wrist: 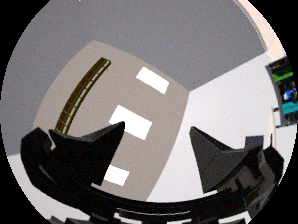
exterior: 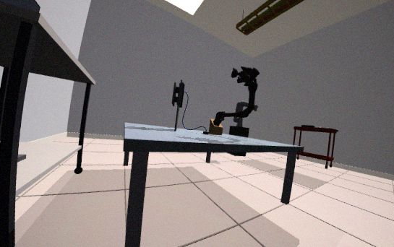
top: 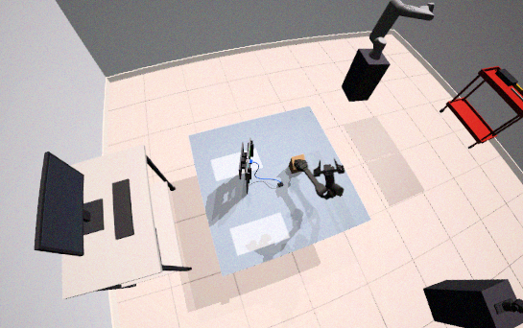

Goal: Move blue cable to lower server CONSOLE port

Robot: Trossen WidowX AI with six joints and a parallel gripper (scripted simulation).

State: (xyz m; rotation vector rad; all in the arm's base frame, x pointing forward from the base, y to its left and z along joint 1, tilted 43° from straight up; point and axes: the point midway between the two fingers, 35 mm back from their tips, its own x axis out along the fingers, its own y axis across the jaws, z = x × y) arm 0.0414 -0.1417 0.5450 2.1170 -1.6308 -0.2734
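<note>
Right now the blue plug is 450 mm ahead of my gripper tip, 200 mm to the right of it and 270 mm below it.
</note>
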